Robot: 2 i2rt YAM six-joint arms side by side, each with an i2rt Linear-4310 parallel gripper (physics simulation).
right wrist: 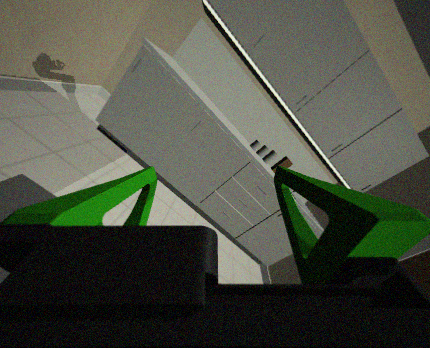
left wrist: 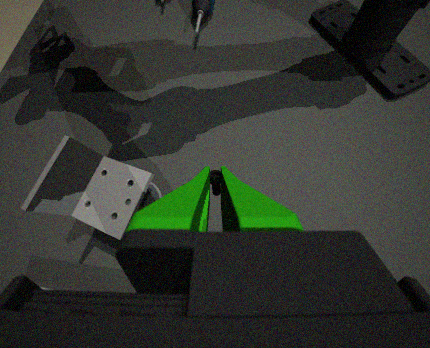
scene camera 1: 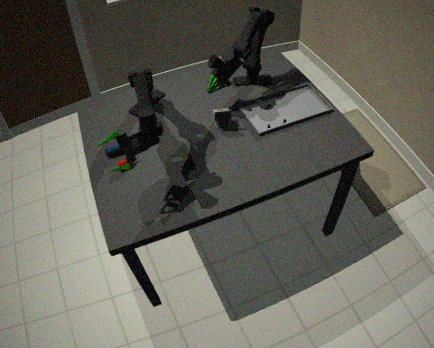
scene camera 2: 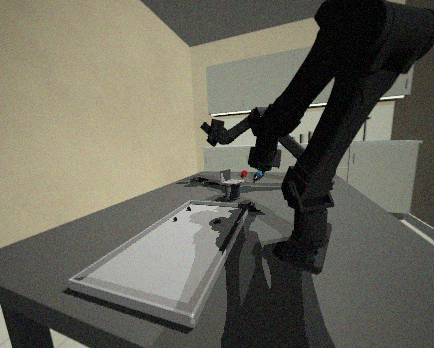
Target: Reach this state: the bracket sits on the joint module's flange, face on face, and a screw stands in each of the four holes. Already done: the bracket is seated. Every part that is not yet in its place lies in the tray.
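Frame: origin at the left arm's base, x back, y right, z up, level; metres.
Seen in the pictures: left gripper, between the fingertips: (left wrist: 215, 173) (scene camera 1: 208, 92) (scene camera 2: 262, 170); right gripper, between the fingertips: (right wrist: 215, 173) (scene camera 1: 103, 158); left arm's base, origin of its link: (scene camera 1: 252, 80) (scene camera 2: 309, 241); right arm's base, origin of its link: (left wrist: 363, 46).
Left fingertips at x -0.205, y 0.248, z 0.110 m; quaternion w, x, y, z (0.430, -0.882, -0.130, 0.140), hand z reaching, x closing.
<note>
Pixels of each thing's middle, then the offset from my left fingertips to it.
- grey bracket, middle of its body: (left wrist: 97, 190) (scene camera 2: 232, 177) (scene camera 1: 221, 111) dx -0.109, dy -0.044, dz -0.028 m
- dark joint module, middle of its body: (left wrist: 127, 199) (scene camera 2: 232, 189) (scene camera 1: 222, 119) dx -0.109, dy -0.044, dz -0.078 m
- black screw, middle of its body: (left wrist: 215, 183) dx +0.002, dy -0.006, dz -0.003 m
- light tray, middle of its body: (scene camera 2: 191, 232) (scene camera 1: 286, 106) dx -0.038, dy -0.361, dz -0.102 m
- blue-handled screwdriver, middle of its body: (scene camera 1: 130, 144) (scene camera 2: 258, 174) dx -0.172, dy +0.365, dz -0.090 m
- red-handled tool, middle of its body: (scene camera 1: 128, 161) (scene camera 2: 244, 174) dx -0.272, dy +0.372, dz -0.093 m
The grey bracket (scene camera 1: 220, 111) (scene camera 2: 233, 182) (left wrist: 102, 190) sits on the dark joint module (scene camera 1: 227, 121) (scene camera 2: 234, 191). Its flat face shows several dark, open holes in the left wrist view, and its upright plate stands beyond them. My left gripper (scene camera 1: 209, 91) (left wrist: 215, 173) is shut on a black screw (left wrist: 215, 181), its head showing between the fingertips, above the table and beside the bracket. In scene camera 2 its fingers do not show. My right gripper (scene camera 1: 105, 157) (right wrist: 215, 173) is open and empty, far from the bracket. Small dark screws (scene camera 1: 285, 120) (scene camera 2: 175, 219) stand in the tray.
The light tray (scene camera 1: 297, 124) (scene camera 2: 130, 304) lies beside the joint module. A blue-handled screwdriver (scene camera 1: 114, 150) (scene camera 2: 258, 175) (left wrist: 199, 21) and a red-handled tool (scene camera 1: 122, 163) (scene camera 2: 244, 173) lie near the right gripper. The right arm's base (left wrist: 390, 75) stands beyond the left gripper.
</note>
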